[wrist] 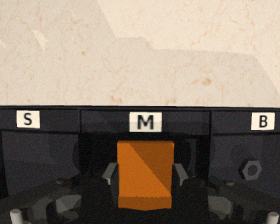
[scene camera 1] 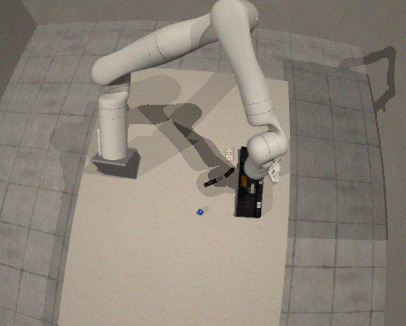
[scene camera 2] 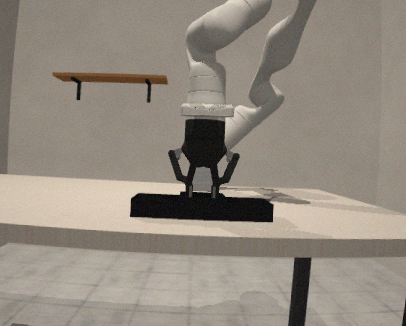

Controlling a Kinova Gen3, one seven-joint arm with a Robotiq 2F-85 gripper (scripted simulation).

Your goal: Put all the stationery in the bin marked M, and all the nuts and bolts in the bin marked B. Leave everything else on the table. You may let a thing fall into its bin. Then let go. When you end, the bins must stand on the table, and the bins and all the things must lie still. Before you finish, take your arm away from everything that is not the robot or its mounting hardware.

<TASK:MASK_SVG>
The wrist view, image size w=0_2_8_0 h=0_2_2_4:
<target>my gripper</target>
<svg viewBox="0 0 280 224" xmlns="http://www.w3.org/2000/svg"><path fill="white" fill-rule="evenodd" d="M0 200L0 224L280 224L280 199L234 180L220 181L218 188L205 187L205 181L196 178L192 171L184 170L182 164L172 165L171 197L174 208L146 211L115 208L119 197L119 164L109 163L107 169L101 169L95 177L86 179L84 187L72 187L71 180L57 178ZM237 204L243 207L243 219L236 216ZM52 202L54 213L46 216L46 206L48 203Z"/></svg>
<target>black bin row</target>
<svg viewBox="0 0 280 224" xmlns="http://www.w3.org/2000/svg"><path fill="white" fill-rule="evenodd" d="M238 204L236 216L243 219L244 211L242 206ZM52 202L47 204L46 216L54 213ZM0 105L0 200L57 178L71 180L72 187L84 186L85 180L94 177L100 169L107 169L109 163L117 163L117 142L119 140L173 141L174 163L182 164L184 170L190 170L196 178L203 179L206 187L218 188L220 181L234 180L280 199L280 108ZM245 158L259 160L262 171L256 180L248 181L242 177L238 168Z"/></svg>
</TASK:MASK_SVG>
